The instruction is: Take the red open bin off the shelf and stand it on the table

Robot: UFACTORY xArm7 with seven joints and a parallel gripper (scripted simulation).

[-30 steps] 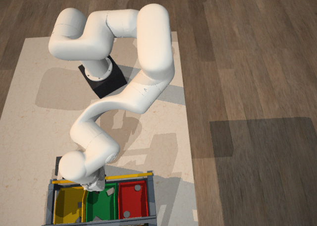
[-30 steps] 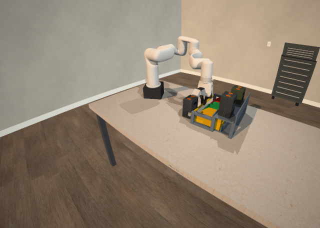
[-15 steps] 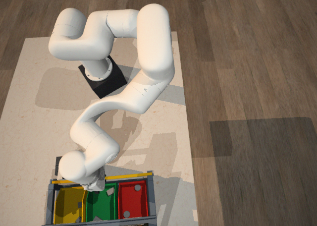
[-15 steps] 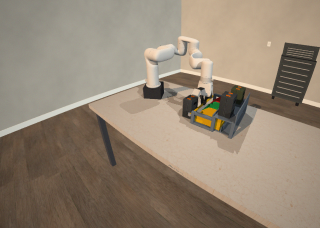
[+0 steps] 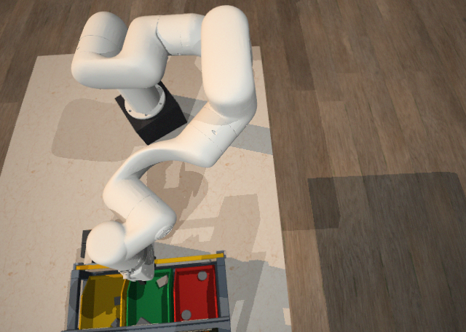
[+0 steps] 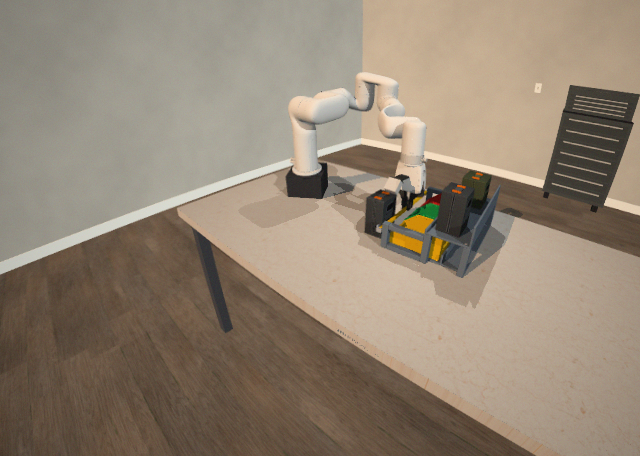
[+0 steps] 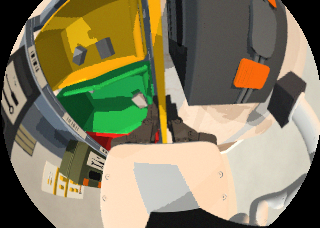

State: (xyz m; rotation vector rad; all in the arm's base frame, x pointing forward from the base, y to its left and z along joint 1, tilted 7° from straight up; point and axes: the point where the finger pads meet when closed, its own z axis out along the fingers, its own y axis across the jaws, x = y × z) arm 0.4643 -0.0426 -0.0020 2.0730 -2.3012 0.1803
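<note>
My gripper is now 100 mm short of the green bin, 30 mm above it and 10 mm to the left of it. The rest, counted from my hand: yellow bin: 120 mm to the right, 90 mm ahead, 30 mm below; thin yellow bar: 20 mm below; red open bin: 120 mm ahead, 100 mm to the left, 30 mm below.
</note>
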